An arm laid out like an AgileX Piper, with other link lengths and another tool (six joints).
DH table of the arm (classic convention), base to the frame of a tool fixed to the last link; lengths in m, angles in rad. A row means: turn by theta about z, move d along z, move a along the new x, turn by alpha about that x. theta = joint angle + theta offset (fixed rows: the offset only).
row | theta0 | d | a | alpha
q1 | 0 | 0.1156 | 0 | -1.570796
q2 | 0.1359 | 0 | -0.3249 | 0
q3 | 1.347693 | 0 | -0.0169 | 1.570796
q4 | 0 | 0.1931 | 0 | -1.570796
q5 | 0 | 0 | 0 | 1.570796
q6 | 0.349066 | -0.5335 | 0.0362 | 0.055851
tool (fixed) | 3.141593 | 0.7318 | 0 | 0
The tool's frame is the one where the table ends.
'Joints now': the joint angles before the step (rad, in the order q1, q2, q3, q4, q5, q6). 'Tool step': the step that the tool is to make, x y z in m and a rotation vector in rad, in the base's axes. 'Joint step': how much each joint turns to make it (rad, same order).
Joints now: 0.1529 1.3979 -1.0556 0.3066 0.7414 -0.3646
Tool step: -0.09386 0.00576 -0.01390 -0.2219 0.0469 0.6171
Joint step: 0.1889 -0.2154 0.1975 -0.0234 0.2213 -0.4204
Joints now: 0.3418 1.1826 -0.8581 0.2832 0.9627 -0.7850
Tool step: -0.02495 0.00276 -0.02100 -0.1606 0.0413 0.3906
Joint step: 0.1902 -0.0043 0.0948 -0.0805 0.0524 -0.1782
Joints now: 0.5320 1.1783 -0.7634 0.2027 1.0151 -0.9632
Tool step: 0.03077 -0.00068 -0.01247 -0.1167 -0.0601 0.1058
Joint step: 0.0457 0.0998 0.0233 -0.1291 -0.1105 -0.0261
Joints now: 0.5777 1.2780 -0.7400 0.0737 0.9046 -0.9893
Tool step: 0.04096 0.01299 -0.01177 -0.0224 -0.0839 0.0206
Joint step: 0.0011 0.1196 0.0000 -0.0738 -0.1779 0.0111
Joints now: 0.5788 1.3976 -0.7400 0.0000 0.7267 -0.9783
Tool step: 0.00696 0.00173 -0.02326 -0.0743 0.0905 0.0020
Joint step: 0.0001 0.1242 -0.0120 -0.0179 0.0043 0.0088
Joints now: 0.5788 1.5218 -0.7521 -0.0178 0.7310 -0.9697
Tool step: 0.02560 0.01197 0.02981 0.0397 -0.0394 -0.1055
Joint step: -0.0155 0.0214 -0.1964 -0.0041 0.1217 0.0919
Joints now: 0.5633 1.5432 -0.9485 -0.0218 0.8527 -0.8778
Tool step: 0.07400 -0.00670 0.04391 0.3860 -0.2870 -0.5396
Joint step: -0.2075 -0.0025 -0.1428 0.0997 -0.2893 0.3126
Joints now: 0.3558 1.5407 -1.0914 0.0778 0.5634 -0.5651
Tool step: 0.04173 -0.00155 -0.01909 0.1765 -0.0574 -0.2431
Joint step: -0.0664 0.1088 -0.0008 0.0435 -0.2273 0.1826
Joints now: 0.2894 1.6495 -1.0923 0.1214 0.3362 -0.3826
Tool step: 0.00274 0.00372 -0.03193 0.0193 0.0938 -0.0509
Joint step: 0.0000 0.0852 0.0001 0.0014 -0.0035 0.0667
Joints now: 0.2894 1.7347 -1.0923 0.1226 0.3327 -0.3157
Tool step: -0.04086 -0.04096 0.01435 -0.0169 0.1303 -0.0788
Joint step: -0.1027 -0.0984 0.0000 0.0000 0.2306 0.0011
